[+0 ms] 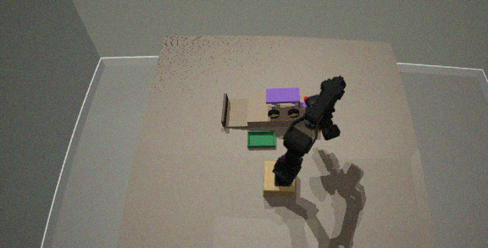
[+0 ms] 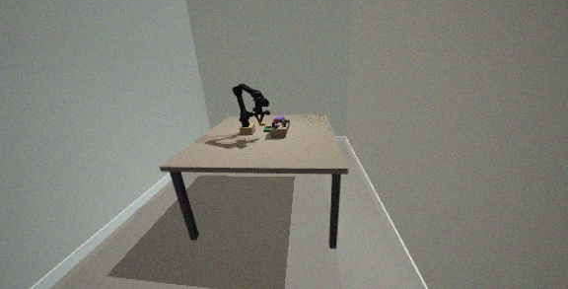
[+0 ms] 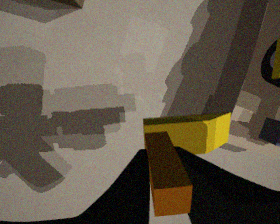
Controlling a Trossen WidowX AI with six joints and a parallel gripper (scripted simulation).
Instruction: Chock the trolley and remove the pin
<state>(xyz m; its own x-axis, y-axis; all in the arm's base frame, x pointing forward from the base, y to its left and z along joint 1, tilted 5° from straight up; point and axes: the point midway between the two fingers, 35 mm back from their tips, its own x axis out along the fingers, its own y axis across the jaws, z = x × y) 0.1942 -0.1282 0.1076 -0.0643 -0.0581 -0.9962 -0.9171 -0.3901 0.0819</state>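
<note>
My gripper tip is 13 cm short of the red-headed stop pin, 4 cm to the right of it and 2 cm above it. The rest, counted from my gripper tip: yellow chock (2 cm ahead, 1 cm to the left, 1 cm below); green tray (1 cm ahead, 23 cm to the left, 16 cm below); purple-topped trolley (15 cm ahead, 14 cm to the left, 4 cm below).
</note>
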